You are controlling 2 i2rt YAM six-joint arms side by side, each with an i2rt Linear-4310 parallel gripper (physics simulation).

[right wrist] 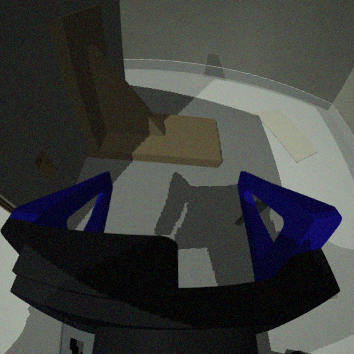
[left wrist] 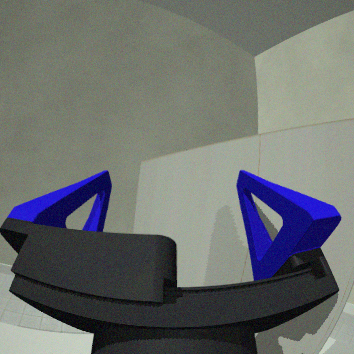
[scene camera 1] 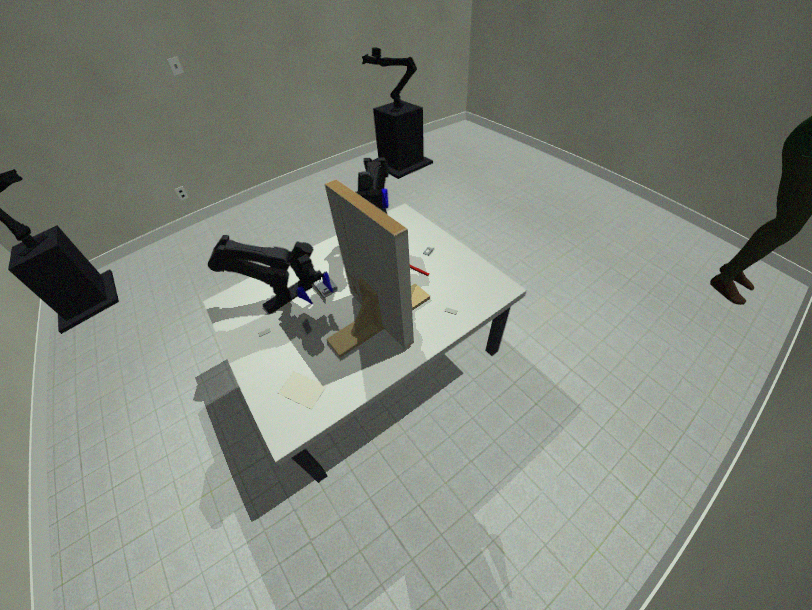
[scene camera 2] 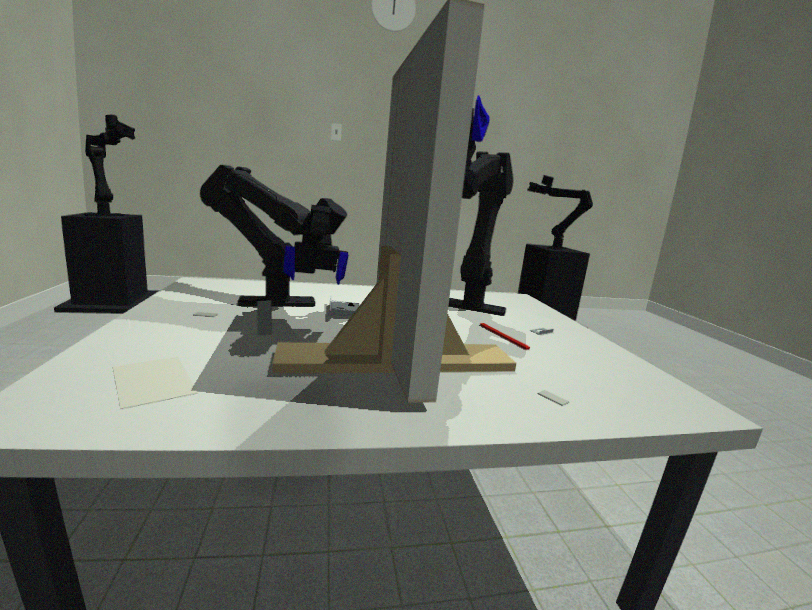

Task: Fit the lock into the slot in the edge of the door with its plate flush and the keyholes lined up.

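Where they show: left gripper, between the fingertips: (left wrist: 173, 177) (scene camera 1: 369, 196); right gripper, between the fingertips: (right wrist: 174, 178) (scene camera 1: 322, 297) (scene camera 2: 316, 280); left arm's base, origin of its link: (scene camera 2: 472, 307); right arm's base, origin of its link: (scene camera 1: 284, 298) (scene camera 2: 277, 302).
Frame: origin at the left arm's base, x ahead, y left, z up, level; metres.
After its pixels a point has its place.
The grey door (scene camera 1: 377, 275) @[x 0.576, y -0.049, z 0.318 m] (scene camera 2: 441, 216) @[x 0.671, y 0.030, z 0.293 m] (left wrist: 190, 200) @[x 0.478, y -0.056, z 0.491 m] (right wrist: 30, 100) @[x 0.425, y -0.138, z 0.157 m] stands upright in wooden supports (scene camera 1: 344, 341) @[x 0.606, y -0.215, z 0.018 m] (scene camera 2: 482, 358) @[x 0.444, y 0.091, z 0.018 m] (right wrist: 187, 140) @[x 0.584, y -0.226, z 0.018 m]. The slot in its edge does not show. The metal lock (scene camera 1: 322, 288) @[x 0.300, y -0.307, z 0.021 m] (scene camera 2: 341, 308) @[x 0.309, y -0.290, z 0.020 m] (right wrist: 86, 345) @[x 0.274, y -0.294, z 0.019 m] lies on the table, left of the door in both scene views; its dark cutout shows in the right wrist view. My right gripper (scene camera 1: 321, 296) @[x 0.455, y -0.280, z 0.121 m] (scene camera 2: 315, 280) @[x 0.455, y -0.280, z 0.121 m] (right wrist: 174, 178) @[x 0.455, y -0.280, z 0.121 m] is open and empty, pointing down above the table near the lock. My left gripper (scene camera 2: 481, 121) (left wrist: 173, 177) @[x 0.401, y -0.039, z 0.511 m] is open and empty, raised on the door's other side and partly hidden in the scene views.
A small dark upright block (scene camera 1: 306, 325) @[x 0.525, y -0.362, z 0.049 m] (scene camera 2: 263, 317) @[x 0.526, y -0.364, z 0.040 m] stands below the right gripper. A beige sheet (scene camera 1: 301, 390) @[x 0.786, y -0.384, z 0.001 m] (scene camera 2: 154, 382) @[x 0.790, y -0.370, z 0.001 m] (right wrist: 290, 135) @[x 0.774, y -0.392, z 0.001 m] lies at the left. A red bar (scene camera 1: 418, 269) @[x 0.247, y 0.137, z 0.006 m] (scene camera 2: 504, 335) @[x 0.235, y 0.118, z 0.006 m], a metal part (scene camera 1: 428, 250) @[x 0.126, y 0.212, z 0.001 m] (scene camera 2: 542, 330) @[x 0.145, y 0.208, z 0.010 m] and a flat strip (scene camera 1: 450, 311) @[x 0.518, y 0.227, z 0.002 m] (scene camera 2: 553, 397) @[x 0.517, y 0.230, z 0.002 m] lie right of the door.
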